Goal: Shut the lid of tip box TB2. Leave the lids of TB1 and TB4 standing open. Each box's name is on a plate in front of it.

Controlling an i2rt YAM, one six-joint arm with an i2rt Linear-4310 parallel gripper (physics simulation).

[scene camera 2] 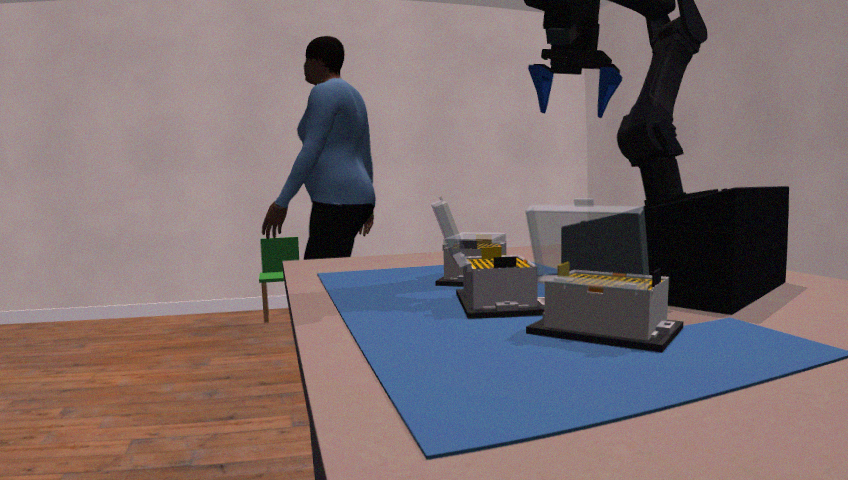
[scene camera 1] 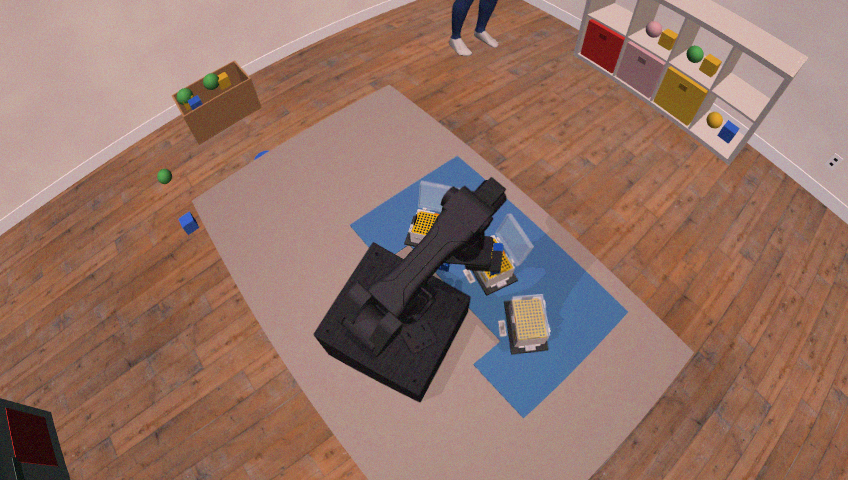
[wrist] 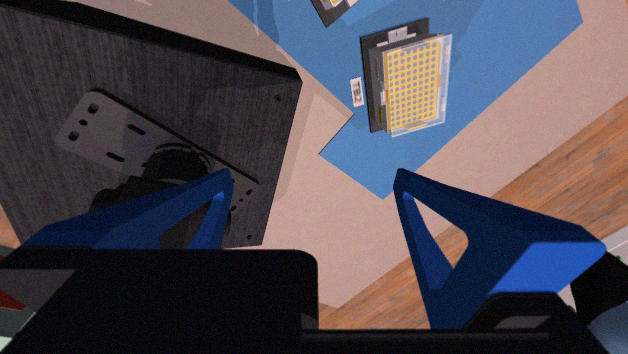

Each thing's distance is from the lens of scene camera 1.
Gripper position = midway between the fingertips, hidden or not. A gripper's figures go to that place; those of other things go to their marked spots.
my gripper (scene camera 1: pixel 470 270): 96 cm
clear lid (scene camera 1: pixel 430 194): 129 cm
clear lid (scene camera 1: pixel 516 243): 122 cm
